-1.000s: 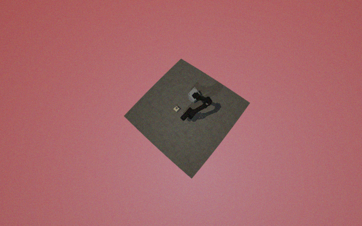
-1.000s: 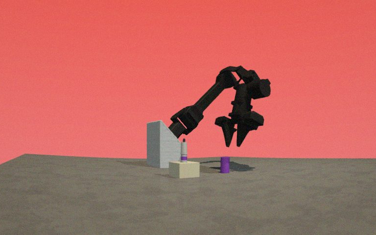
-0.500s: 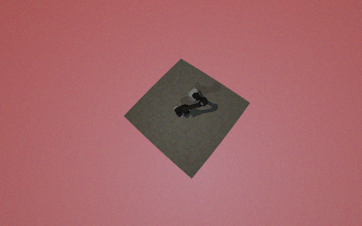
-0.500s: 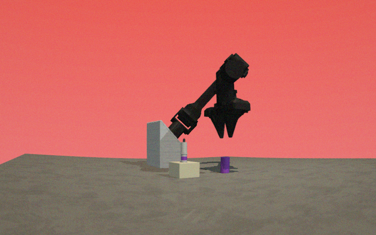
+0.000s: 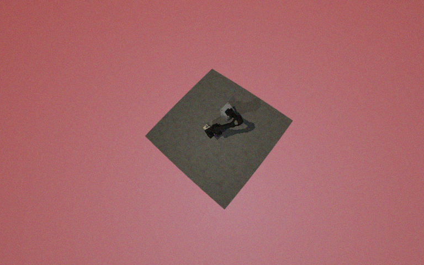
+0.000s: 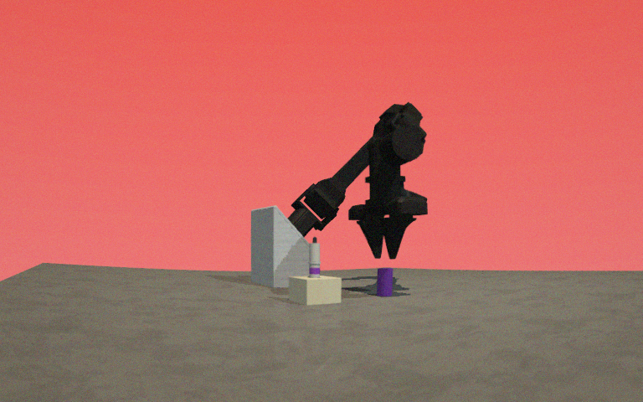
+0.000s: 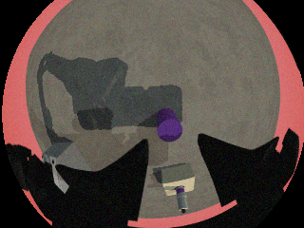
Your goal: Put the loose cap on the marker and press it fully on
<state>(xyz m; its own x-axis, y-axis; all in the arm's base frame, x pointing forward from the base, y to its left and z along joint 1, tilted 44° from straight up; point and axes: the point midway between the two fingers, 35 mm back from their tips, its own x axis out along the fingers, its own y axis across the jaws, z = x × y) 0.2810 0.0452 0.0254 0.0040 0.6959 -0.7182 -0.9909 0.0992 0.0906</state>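
The purple cap lies 40 mm below my gripper tip. The rest, counted from my gripper tip: cream holder block 140 mm to the right, 50 mm below.
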